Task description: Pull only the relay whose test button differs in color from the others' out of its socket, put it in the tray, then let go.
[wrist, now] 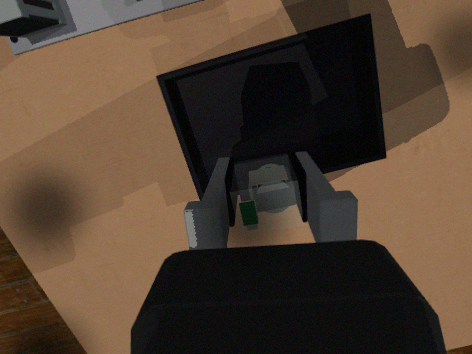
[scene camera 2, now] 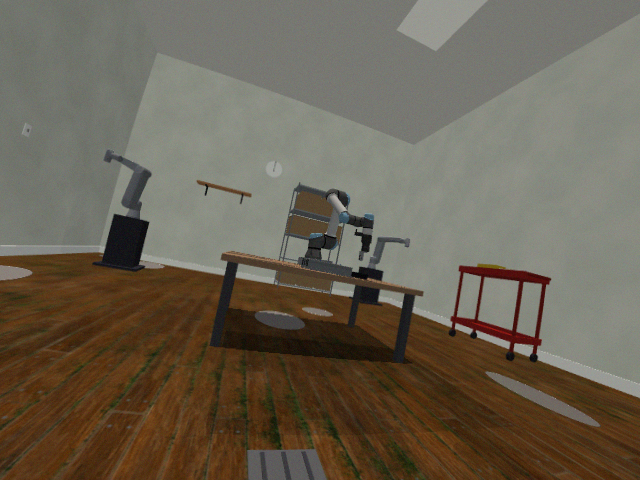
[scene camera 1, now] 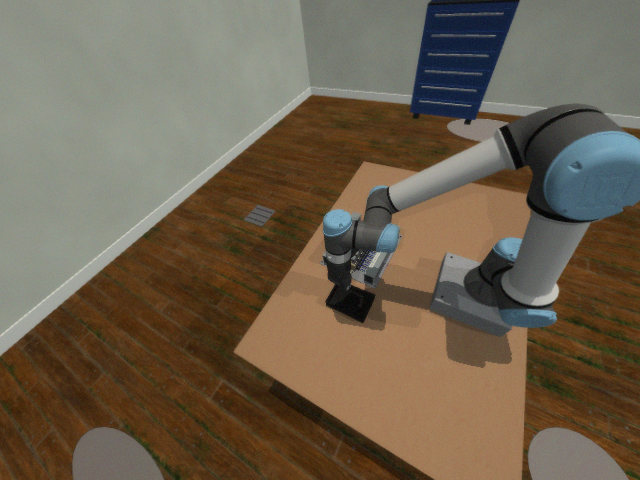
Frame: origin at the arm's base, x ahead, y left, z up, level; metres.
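Seen in the pictures: gripper, fingertip midpoint: (wrist: 263, 175) (scene camera 2: 360, 259) (scene camera 1: 344, 285); arm's base, link origin: (scene camera 2: 313, 258) (scene camera 1: 486, 287).
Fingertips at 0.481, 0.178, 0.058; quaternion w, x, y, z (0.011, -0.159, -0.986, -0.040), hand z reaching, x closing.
Pixels of each thing's top centre, then the offset from my fingertips to it, as dx, dy, dz. Level surfaces: height alone.
- clear-cased relay, top centre: (wrist: 269, 210) +0.001, +0.001, +0.036
- green test button, top centre: (wrist: 248, 214) +0.009, -0.001, +0.036
- black tray, top centre: (wrist: 277, 118) (scene camera 1: 350, 298) (scene camera 2: 356, 272) -0.020, -0.002, -0.096
- grey relay panel, top centre: (scene camera 1: 362, 248) +0.003, -0.271, -0.121
- table, surface height: dz -0.131
My gripper (scene camera 1: 346, 287) (scene camera 2: 361, 252) (wrist: 263, 175) is shut on a clear-cased relay (wrist: 272, 192) with a green test button (wrist: 248, 213). The relay shows between the finger pads in the wrist view, and as a small pale piece below the fingers in scene camera 2. The black tray (scene camera 1: 364, 308) (scene camera 2: 358, 274) (wrist: 350, 100) lies on the table. In scene camera 2 the relay hangs above the tray with a gap; in the wrist view it overlaps the tray's near edge. The other relays' test buttons cannot be made out; the arm partly hides their panel.
The grey relay panel (scene camera 1: 383, 264) (scene camera 2: 330, 267) (wrist: 95, 25) stands beside the tray, with raised side ducts. The robot's base plate (scene camera 1: 452, 297) is on the table (scene camera 1: 392, 372). A blue drawer cabinet (scene camera 1: 460, 62) and a red cart (scene camera 2: 504, 273) stand away from the table.
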